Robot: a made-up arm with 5 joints.
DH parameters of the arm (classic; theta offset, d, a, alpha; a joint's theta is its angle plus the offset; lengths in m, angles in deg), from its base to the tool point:
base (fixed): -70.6 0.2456 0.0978 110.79
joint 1: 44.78 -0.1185 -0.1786 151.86
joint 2: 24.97 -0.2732 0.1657 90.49
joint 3: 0 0.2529 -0.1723 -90.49
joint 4: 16.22 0.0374 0.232 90
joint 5: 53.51 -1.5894 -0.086 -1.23
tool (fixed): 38.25 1.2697 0 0
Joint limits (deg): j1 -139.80..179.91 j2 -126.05..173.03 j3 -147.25..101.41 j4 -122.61..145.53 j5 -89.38..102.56
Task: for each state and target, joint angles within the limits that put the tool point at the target. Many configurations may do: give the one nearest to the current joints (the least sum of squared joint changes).
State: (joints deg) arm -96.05 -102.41 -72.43 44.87 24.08
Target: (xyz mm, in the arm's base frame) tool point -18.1 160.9 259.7
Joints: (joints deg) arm -81.29 -103.01 -44.91 59.16 26.43
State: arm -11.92 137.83 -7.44 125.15 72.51
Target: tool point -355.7 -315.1 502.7
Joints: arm -5.12 111.81 18.83 124.09 77.55
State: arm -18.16 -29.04 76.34 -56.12 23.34
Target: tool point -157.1 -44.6 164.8
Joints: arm -41.38 24.22 82.52 -23.50 -18.21
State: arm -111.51 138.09 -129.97 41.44 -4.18
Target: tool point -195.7 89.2 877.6
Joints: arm -116.91 150.92 -144.78 56.53 -6.95
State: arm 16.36 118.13 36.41 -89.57 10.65
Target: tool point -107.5 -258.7 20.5
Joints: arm 6.73 65.18 16.63 -60.21 3.16
